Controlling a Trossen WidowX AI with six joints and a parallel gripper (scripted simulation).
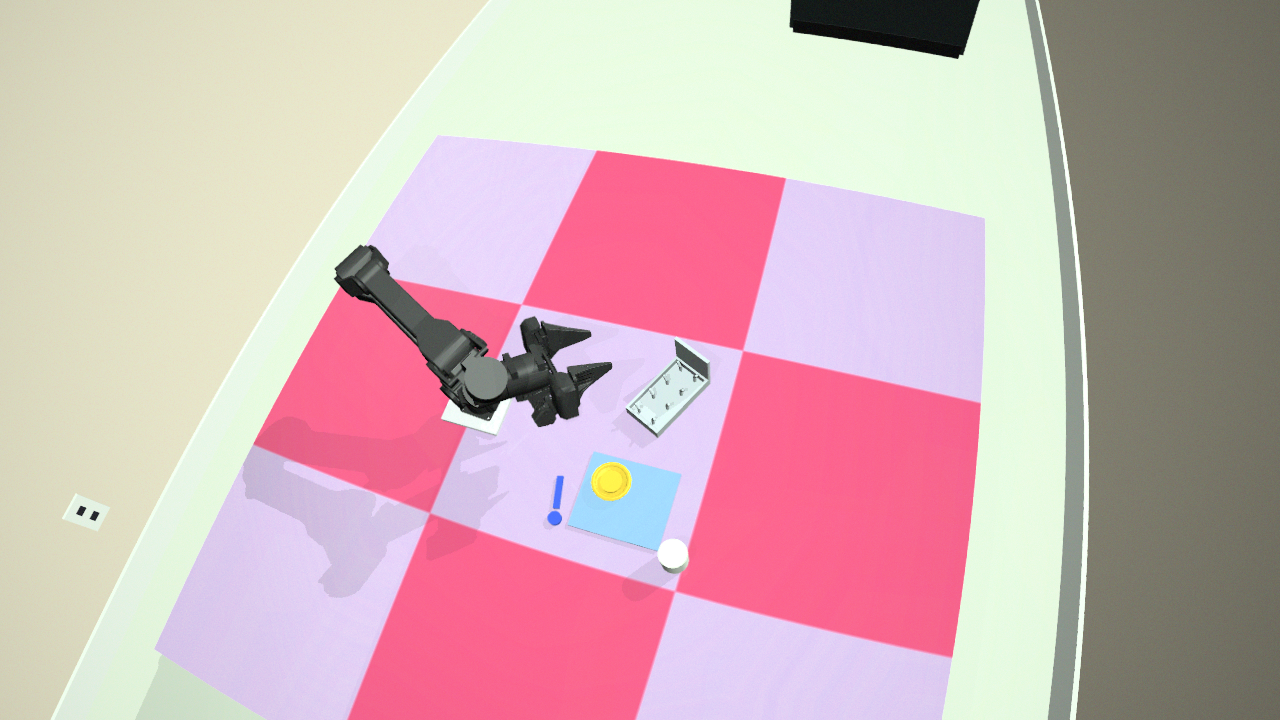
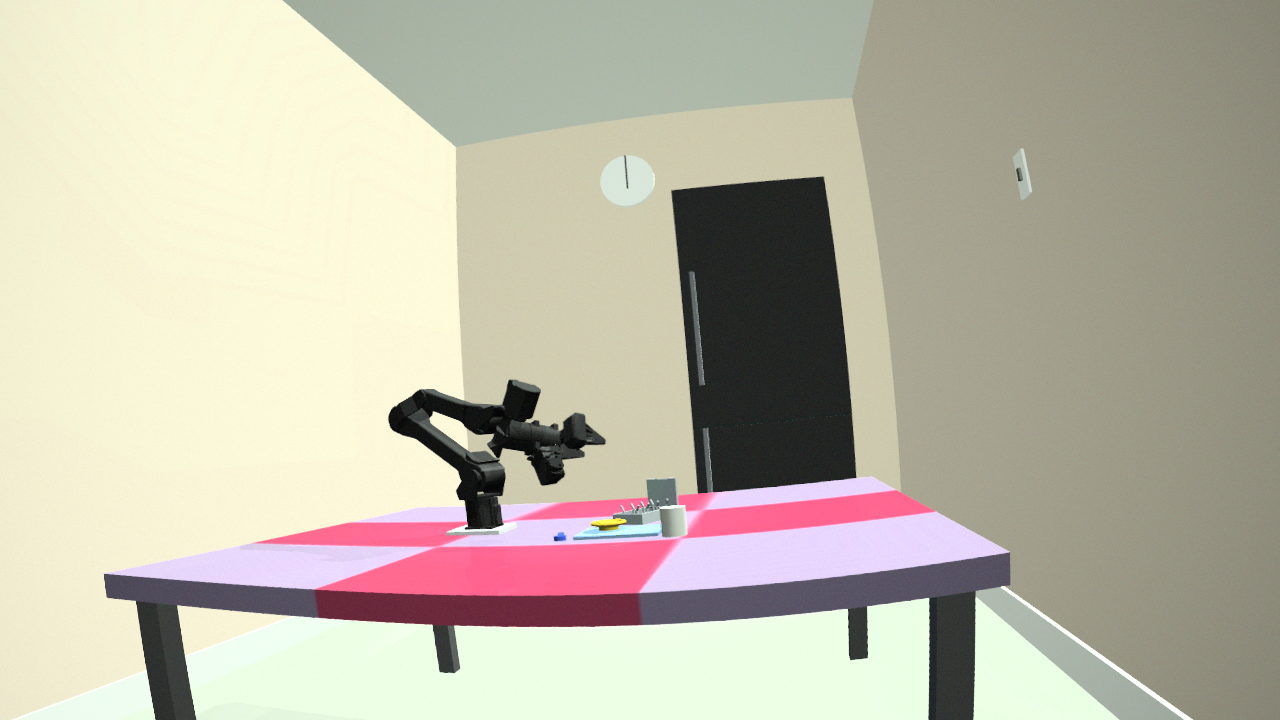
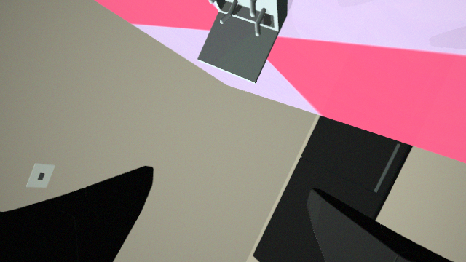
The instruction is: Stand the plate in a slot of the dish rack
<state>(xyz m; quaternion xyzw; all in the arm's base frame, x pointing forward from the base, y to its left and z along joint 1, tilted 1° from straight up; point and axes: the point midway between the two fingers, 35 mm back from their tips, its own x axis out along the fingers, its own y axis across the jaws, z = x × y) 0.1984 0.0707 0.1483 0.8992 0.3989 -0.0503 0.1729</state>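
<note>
Right now the yellow plate is 6 cm ahead of my gripper tip, 15 cm to the right of it and 14 cm below it. Round my gripper tip: light blue mat (9 cm ahead, 17 cm to the right, 15 cm below); grey dish rack (9 cm ahead, 2 cm to the left, 13 cm below); blue spoon (1 cm behind, 22 cm to the right, 15 cm below).
</note>
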